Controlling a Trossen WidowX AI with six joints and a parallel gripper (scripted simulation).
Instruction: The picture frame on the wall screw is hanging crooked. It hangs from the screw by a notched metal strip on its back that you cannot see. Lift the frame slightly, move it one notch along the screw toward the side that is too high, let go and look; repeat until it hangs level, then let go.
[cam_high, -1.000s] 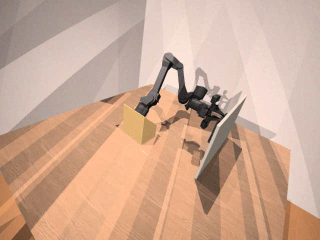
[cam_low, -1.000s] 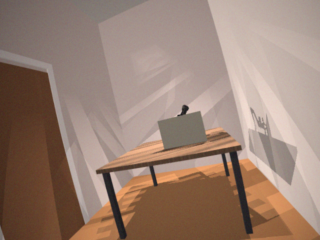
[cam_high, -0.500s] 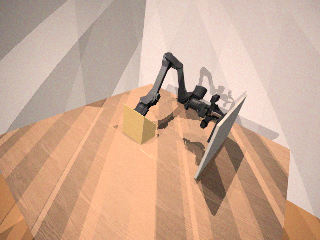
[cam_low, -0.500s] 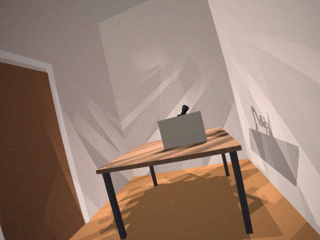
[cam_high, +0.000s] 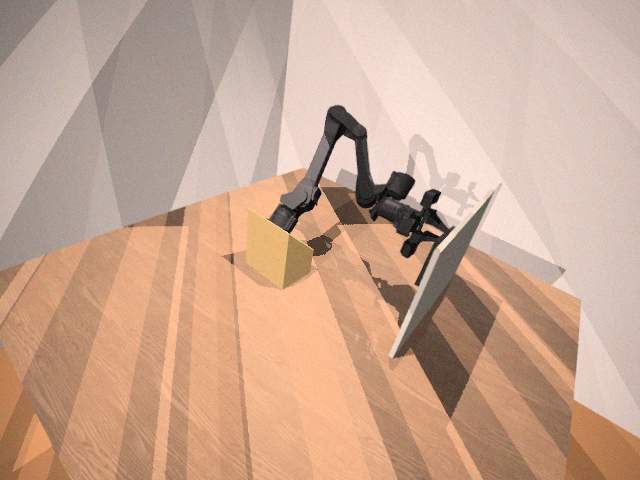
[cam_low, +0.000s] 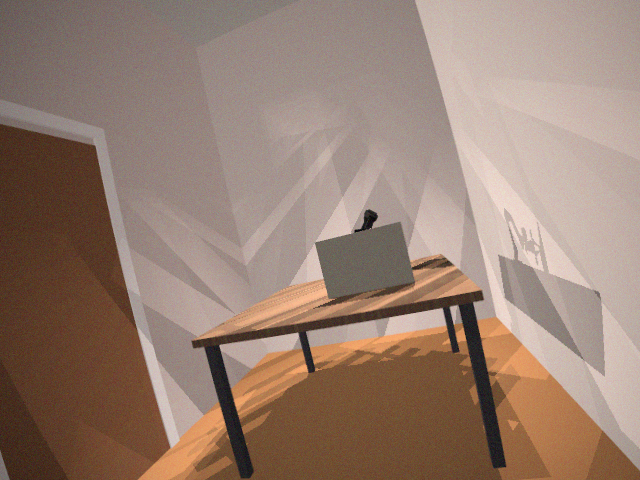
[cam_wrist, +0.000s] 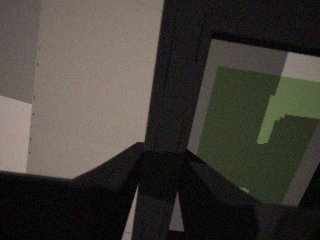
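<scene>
My gripper tip is now 5 cm above the picture frame and 1 cm to the left of it. Round my gripper tip: grey wall panel 8 cm below, 2 cm ahead.
</scene>
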